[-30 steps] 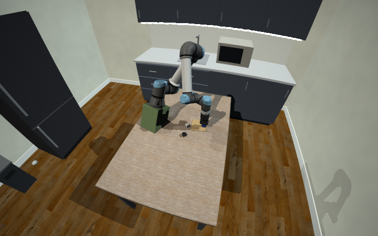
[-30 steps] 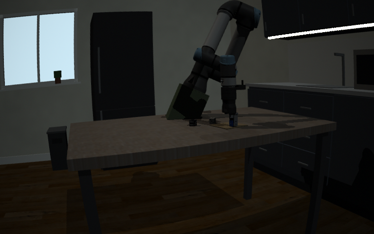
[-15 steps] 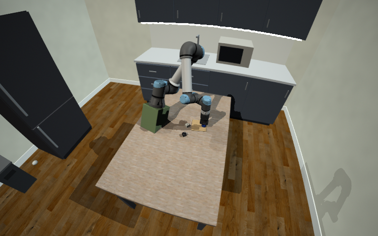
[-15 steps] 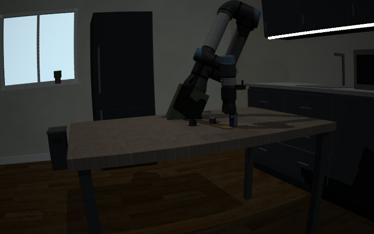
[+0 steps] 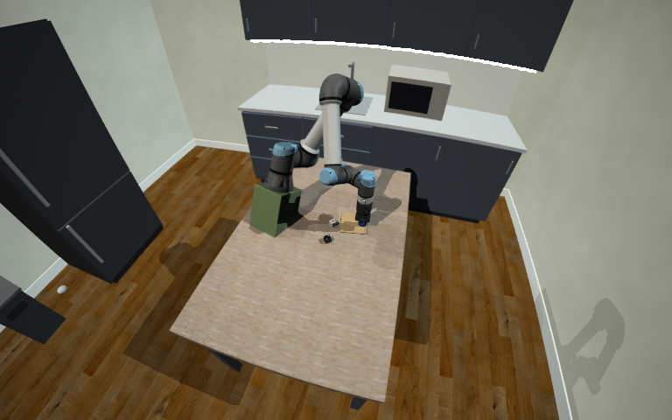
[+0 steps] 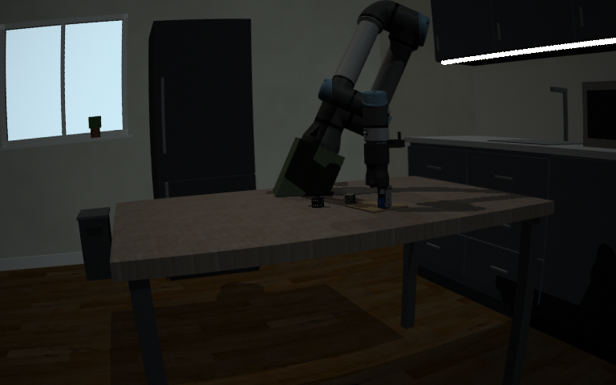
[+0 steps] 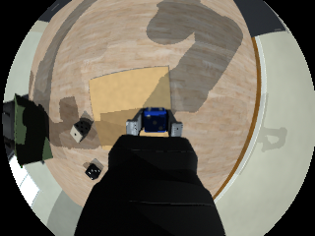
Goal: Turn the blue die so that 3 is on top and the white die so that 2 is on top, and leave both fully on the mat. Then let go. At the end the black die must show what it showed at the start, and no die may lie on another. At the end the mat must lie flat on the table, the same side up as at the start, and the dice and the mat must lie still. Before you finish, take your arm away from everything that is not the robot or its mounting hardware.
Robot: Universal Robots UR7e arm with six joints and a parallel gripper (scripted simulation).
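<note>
Now: the blue die 10 mm below my hand. From my hand the other things lie so: black die: 170 mm to the right, 130 mm behind, 10 mm below; then white die: 140 mm behind, 60 mm to the right, 10 mm below; then tan mat: 40 mm behind, 20 mm below, 10 mm to the right.
</note>
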